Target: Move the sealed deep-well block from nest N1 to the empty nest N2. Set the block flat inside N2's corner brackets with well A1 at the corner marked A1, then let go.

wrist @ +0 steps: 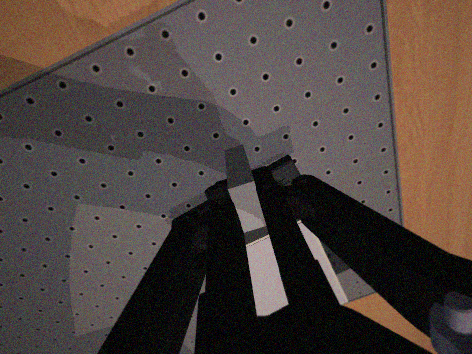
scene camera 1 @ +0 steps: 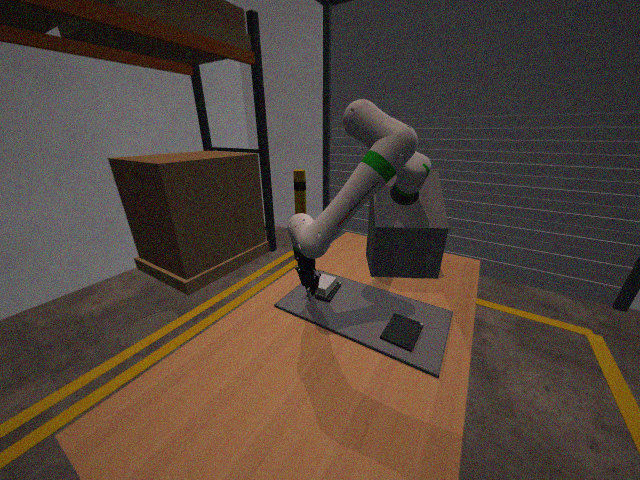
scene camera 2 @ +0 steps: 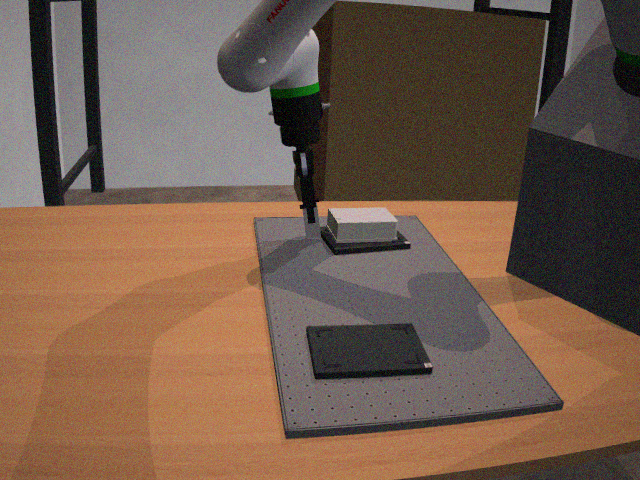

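Observation:
The pale sealed block sits on the far dark nest, N1; the wrist view shows it partly behind the fingers. The dark nest N2 is empty near the other end of the board, with a small white corner tag at its front right in scene camera 2. My gripper is shut with nothing between its fingers. Its tips point down, low over the board, just left of the block in scene camera 2. Contact with block or nest cannot be told.
Both nests stand on a grey perforated board on the wooden table. The dark robot pedestal stands beside the board. A large brown box stands beyond the table.

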